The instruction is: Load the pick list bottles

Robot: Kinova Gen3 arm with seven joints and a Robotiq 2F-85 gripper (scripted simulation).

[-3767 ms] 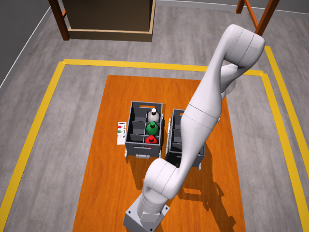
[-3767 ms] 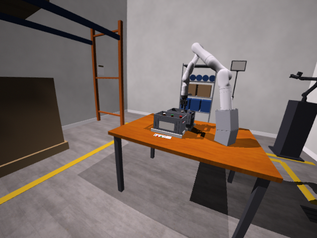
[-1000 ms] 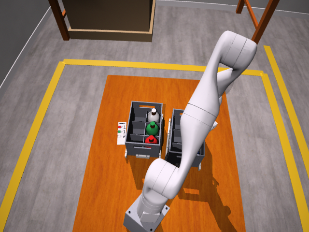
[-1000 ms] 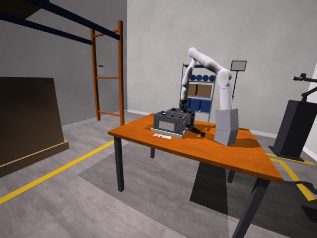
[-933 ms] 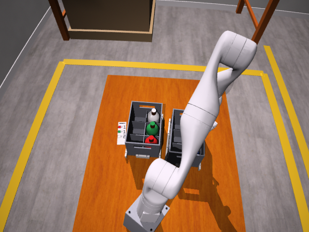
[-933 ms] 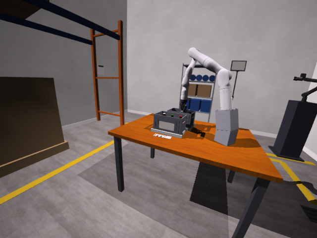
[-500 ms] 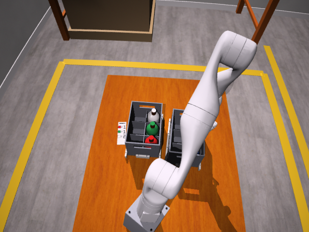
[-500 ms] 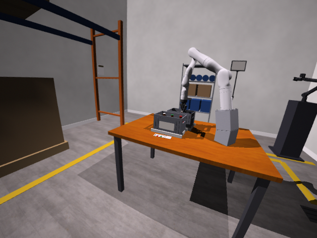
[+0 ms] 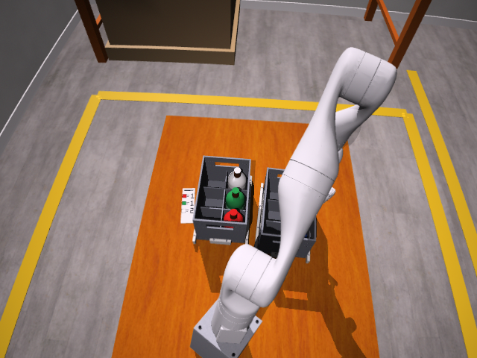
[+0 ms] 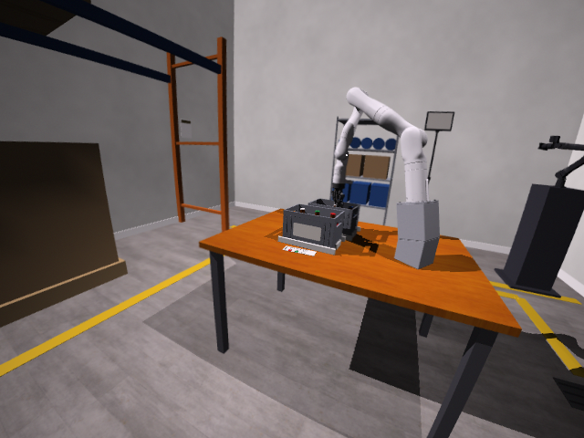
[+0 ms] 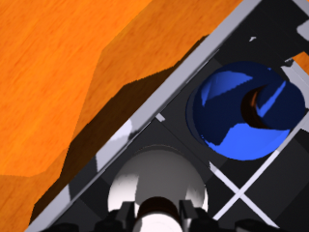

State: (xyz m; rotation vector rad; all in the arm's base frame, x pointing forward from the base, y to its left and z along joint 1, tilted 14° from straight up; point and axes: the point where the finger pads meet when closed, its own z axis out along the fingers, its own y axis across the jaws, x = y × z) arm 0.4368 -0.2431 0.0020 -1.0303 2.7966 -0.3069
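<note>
Right now the blue bottle is 9 cm behind my hand, 7 cm below it and 1 cm to the left of it. Also, from my hand: pick list (43 cm to the left, 16 cm below, 7 cm ahead); then green bottle (24 cm to the left, 7 cm below, 5 cm ahead); then red bottle (24 cm to the left, 7 cm below, 4 cm behind).
</note>
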